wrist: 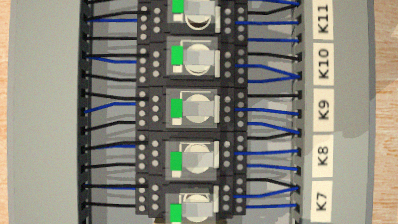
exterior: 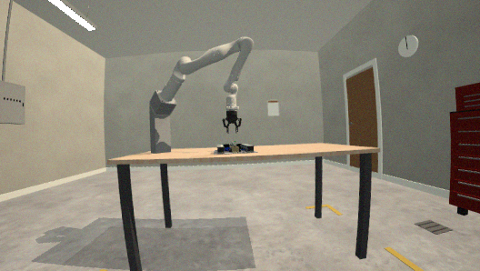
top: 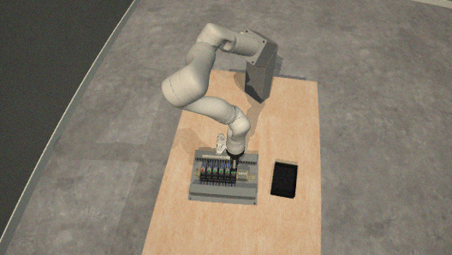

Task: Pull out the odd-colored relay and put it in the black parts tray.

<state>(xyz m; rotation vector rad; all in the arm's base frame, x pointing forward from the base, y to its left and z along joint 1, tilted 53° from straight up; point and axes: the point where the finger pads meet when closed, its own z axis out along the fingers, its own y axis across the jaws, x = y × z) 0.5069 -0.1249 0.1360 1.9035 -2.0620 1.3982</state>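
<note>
Right now my hand is 14 cm to the left of the relay, 9 cm above it and 5 cm past it. From my hand the other things lie so: grey relay panel: 12 cm below, 4 cm to the right, 1 cm behind; then black parts tray: 23 cm to the left, 12 cm below, 8 cm ahead.
</note>
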